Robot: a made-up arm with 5 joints.
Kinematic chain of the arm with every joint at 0, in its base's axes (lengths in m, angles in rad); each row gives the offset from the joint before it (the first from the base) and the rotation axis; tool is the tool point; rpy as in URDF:
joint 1: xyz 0.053 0 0.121 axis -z
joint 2: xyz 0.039 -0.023 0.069 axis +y
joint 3: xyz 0.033 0 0.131 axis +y
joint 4: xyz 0.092 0 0.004 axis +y
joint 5: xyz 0.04 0.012 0 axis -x
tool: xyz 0 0 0 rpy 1.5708 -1.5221 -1.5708
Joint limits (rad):
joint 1: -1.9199..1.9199
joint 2: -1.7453..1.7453
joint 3: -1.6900..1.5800
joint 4: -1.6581..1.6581
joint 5: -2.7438..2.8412
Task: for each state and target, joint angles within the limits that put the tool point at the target. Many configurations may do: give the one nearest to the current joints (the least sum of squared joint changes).
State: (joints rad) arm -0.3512 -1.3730 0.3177 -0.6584 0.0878
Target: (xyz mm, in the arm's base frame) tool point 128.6 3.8 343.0
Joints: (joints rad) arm -0.1961 -0.9185 0.7296 -0.5205 0.0878
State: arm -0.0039 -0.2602 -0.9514 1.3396 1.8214
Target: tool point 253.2 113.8 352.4
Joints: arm -0.5647 0.4216 -1.1223 0.8510 1.8214
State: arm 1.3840 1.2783 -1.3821 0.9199 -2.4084
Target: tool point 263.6 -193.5 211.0
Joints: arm 0.7046 1.1264 -1.3591 1.1049 -2.4084
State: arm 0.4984 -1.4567 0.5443 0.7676 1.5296
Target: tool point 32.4 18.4 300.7
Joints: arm 1.1387 -1.7334 0.5668 0.8308 1.5296
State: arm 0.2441 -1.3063 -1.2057 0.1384 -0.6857
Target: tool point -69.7 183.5 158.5
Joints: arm 1.0313 -1.7321 -1.6900 -0.0697 -0.6857
